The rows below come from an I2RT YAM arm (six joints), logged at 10 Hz.
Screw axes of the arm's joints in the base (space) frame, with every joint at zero. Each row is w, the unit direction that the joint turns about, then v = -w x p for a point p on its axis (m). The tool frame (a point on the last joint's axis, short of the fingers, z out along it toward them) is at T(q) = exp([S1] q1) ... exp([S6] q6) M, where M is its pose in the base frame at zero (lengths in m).
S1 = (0, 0, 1, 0, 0, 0)
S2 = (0, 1, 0, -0.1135, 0, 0.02)
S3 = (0, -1, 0, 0.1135, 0, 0.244)
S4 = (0, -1, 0, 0.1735, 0, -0.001)
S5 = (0, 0, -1, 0, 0.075, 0)
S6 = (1, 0, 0, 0, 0.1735, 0)
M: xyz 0.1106 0 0.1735 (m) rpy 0 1.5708 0 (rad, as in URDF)
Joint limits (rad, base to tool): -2.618..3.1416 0..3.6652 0..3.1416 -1.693..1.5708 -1.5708..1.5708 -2.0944..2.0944
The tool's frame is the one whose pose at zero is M.
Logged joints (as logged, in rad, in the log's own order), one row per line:
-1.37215, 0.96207, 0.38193, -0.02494, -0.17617, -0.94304
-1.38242, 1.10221, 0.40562, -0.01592, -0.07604, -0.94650
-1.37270, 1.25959, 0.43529, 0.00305, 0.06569, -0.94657
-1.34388, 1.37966, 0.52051, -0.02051, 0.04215, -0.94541
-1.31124, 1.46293, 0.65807, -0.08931, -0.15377, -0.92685
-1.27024, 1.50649, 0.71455, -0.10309, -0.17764, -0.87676
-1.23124, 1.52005, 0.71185, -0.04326, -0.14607, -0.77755
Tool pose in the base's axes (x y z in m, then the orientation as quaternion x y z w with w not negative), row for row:
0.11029, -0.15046, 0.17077, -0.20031, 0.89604, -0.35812, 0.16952
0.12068, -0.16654, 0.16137, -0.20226, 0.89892, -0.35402, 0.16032
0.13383, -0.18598, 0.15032, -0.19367, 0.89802, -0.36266, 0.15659
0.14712, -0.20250, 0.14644, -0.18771, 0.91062, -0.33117, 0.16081
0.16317, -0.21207, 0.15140, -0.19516, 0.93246, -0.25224, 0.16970
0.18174, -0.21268, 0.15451, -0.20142, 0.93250, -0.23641, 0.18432
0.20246, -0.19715, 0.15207, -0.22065, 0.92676, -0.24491, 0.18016
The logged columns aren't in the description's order. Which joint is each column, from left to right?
Columns, left to right: q6, q2, q3, q5, q4, q1.
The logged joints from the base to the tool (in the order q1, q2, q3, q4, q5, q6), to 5 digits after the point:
-0.94304, 0.96207, 0.38193, -0.17617, -0.02494, -1.37215
-0.94650, 1.10221, 0.40562, -0.07604, -0.01592, -1.38242
-0.94657, 1.25959, 0.43529, 0.06569, 0.00305, -1.37270
-0.94541, 1.37966, 0.52051, 0.04215, -0.02051, -1.34388
-0.92685, 1.46293, 0.65807, -0.15377, -0.08931, -1.31124
-0.87676, 1.50649, 0.71455, -0.17764, -0.10309, -1.27024
-0.77755, 1.52005, 0.71185, -0.14607, -0.04326, -1.23124

